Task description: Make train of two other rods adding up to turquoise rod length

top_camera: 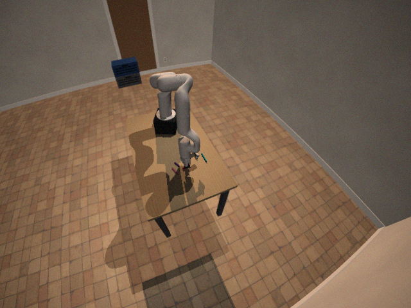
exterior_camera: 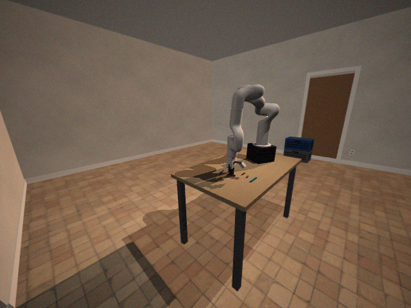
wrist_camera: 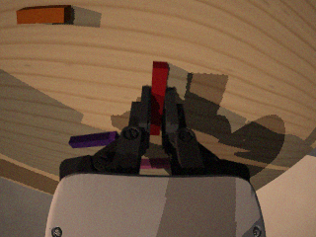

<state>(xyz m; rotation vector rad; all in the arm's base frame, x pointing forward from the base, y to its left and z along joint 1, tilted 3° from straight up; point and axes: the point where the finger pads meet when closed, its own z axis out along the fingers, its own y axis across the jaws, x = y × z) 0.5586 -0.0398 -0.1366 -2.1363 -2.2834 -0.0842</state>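
The red rod lies 20 mm below my hand. Also, from my hand: purple rod 60 mm to the right, 60 mm behind, 20 mm below; then pink rod 100 mm to the right, 20 mm below; then orange rod 90 mm behind, 70 mm to the left, 20 mm below.
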